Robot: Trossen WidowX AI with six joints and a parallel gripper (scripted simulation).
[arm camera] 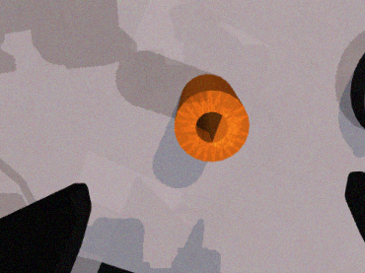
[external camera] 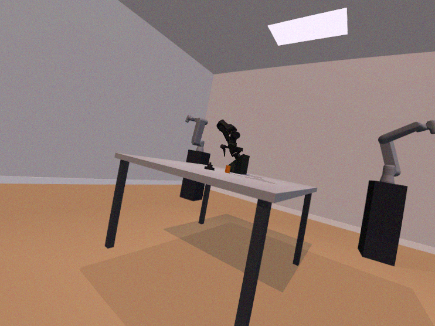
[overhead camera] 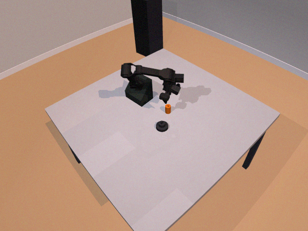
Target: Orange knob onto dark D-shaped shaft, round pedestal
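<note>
The orange knob is 90 mm below my gripper tip. Also, from my gripper tip: round dark pedestal (60 mm ahead, 140 mm to the right, 90 mm below).
</note>
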